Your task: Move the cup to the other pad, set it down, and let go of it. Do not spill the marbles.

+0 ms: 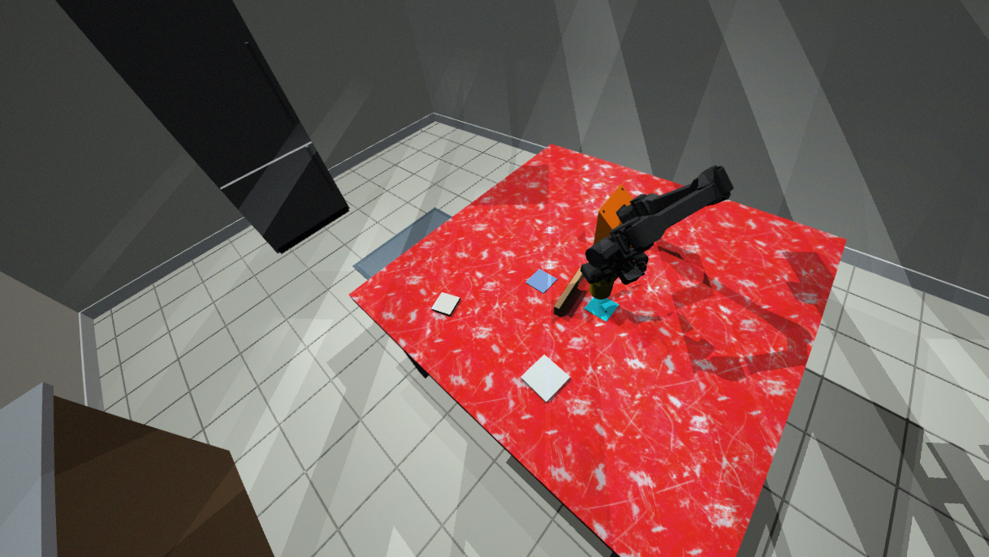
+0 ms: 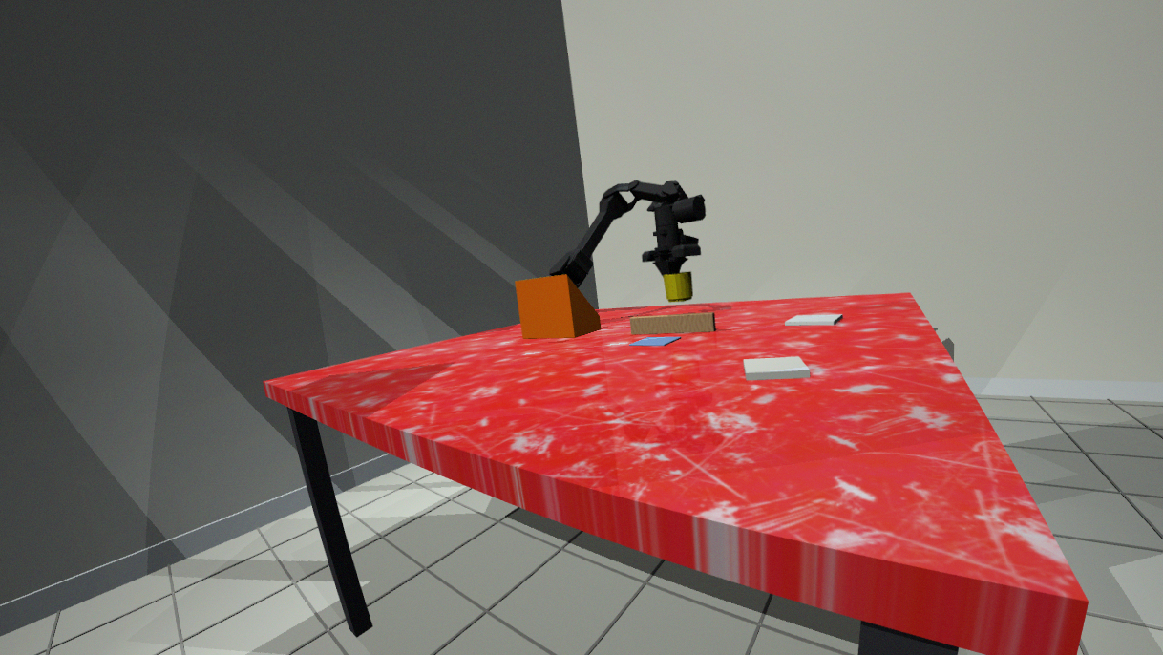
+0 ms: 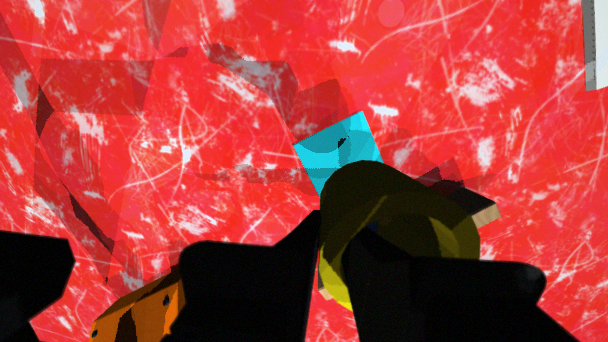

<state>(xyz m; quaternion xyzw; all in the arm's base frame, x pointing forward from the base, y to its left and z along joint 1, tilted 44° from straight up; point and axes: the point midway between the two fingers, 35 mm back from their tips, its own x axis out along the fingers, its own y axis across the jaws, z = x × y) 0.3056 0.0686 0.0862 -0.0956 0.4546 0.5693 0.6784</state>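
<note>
My gripper tip is 30 mm short of the cyan pad and 110 mm above it. Also, from my gripper tip: wooden bar 40 mm ahead, 110 mm to the right, 90 mm below; yellow cup 20 mm ahead, 20 mm to the right; blue pad 50 mm ahead, 220 mm to the right, 110 mm below.
</note>
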